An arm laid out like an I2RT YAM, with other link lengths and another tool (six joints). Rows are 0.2 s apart.
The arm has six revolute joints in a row. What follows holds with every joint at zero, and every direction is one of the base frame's.
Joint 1 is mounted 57.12 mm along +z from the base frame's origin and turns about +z.
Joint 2 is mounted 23.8 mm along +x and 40.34 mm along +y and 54.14 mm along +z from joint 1 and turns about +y.
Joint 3 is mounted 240.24 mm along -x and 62.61 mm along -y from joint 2 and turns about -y.
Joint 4 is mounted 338.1 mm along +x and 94.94 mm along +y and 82.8 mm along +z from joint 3 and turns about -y.
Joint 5 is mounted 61.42 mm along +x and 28.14 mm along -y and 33.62 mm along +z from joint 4 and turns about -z.
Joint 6 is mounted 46.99 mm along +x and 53.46 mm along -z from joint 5 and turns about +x.
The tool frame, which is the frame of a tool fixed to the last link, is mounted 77 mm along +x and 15 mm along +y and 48 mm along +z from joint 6; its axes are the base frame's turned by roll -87.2, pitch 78.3 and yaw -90 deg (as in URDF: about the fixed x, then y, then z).
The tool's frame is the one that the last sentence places.
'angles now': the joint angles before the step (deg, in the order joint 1, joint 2, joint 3, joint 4, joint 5, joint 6). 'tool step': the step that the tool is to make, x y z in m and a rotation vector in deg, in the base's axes. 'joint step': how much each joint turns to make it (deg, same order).
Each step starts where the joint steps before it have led.
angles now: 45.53, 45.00, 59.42, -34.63, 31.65, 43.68
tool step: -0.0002, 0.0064, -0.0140, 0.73, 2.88, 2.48
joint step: 0.10, -0.09, -1.06, -1.40, -3.16, 1.76
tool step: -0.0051, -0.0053, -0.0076, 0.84, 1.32, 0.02
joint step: -0.01, -1.94, -1.58, -1.42, -0.63, 1.58
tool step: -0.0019, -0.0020, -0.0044, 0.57, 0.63, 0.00
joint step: -0.01, -0.88, -0.89, -0.42, -0.35, 0.87
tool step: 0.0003, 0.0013, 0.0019, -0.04, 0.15, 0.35
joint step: 0.01, 0.44, 0.62, -0.28, -0.34, -0.07
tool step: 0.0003, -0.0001, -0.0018, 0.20, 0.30, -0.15
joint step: 0.00, 0.01, -0.18, -0.08, -0.01, 0.43
